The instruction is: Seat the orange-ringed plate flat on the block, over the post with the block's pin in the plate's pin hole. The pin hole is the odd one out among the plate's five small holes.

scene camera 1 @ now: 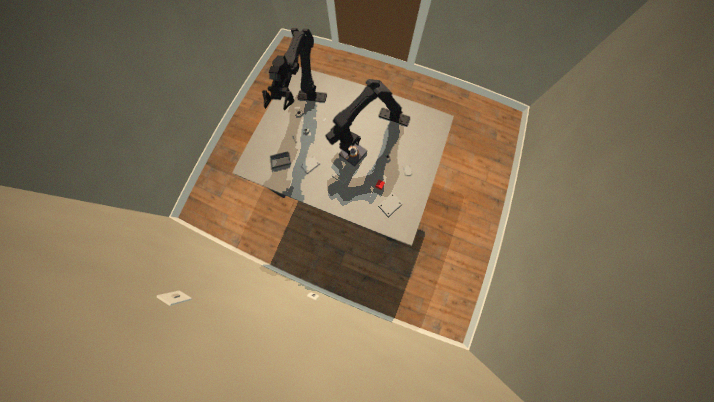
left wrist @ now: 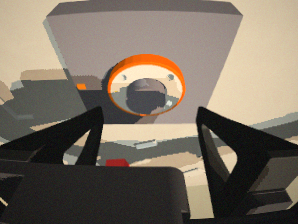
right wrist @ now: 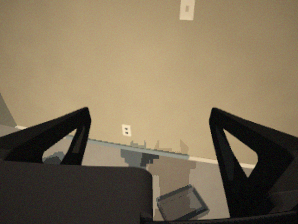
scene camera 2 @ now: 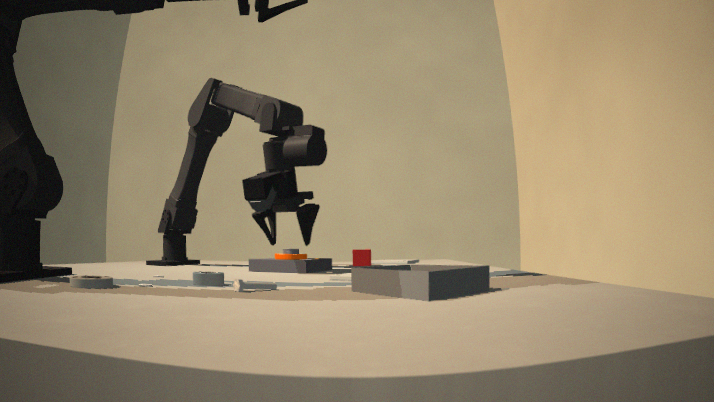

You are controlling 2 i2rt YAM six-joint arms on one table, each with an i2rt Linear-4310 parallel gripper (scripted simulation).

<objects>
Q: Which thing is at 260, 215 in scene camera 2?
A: My left gripper.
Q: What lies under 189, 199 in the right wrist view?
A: A grey tray.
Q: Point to a grey block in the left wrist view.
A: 91, 45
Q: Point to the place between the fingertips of my left gripper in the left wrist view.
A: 149, 113
</objects>
